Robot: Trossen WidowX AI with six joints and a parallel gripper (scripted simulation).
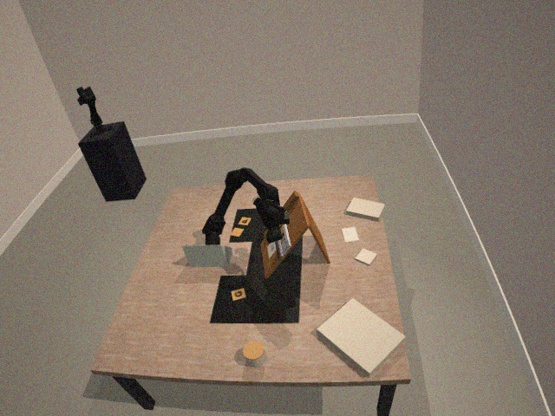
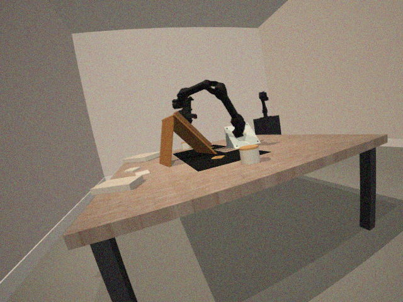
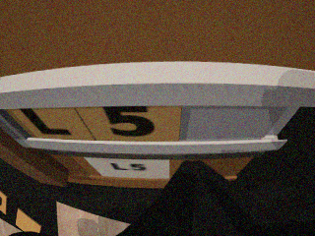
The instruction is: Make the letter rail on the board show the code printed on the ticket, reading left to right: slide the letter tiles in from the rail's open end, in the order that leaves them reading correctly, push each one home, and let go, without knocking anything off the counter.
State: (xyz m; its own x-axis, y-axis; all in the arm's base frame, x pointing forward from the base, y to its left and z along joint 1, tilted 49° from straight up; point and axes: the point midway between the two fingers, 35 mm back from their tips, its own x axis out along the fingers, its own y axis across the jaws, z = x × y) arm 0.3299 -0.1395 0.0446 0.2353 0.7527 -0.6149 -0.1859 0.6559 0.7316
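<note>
Right now the orange tile is 20 mm ahead of my gripper tip, 30 mm to the left of it and 20 mm below it. Also, from my gripper tip: white ticket: 40 mm behind, 40 mm to the left, 100 mm below; black mat: 140 mm behind, 50 mm to the left, 170 mm below.
</note>
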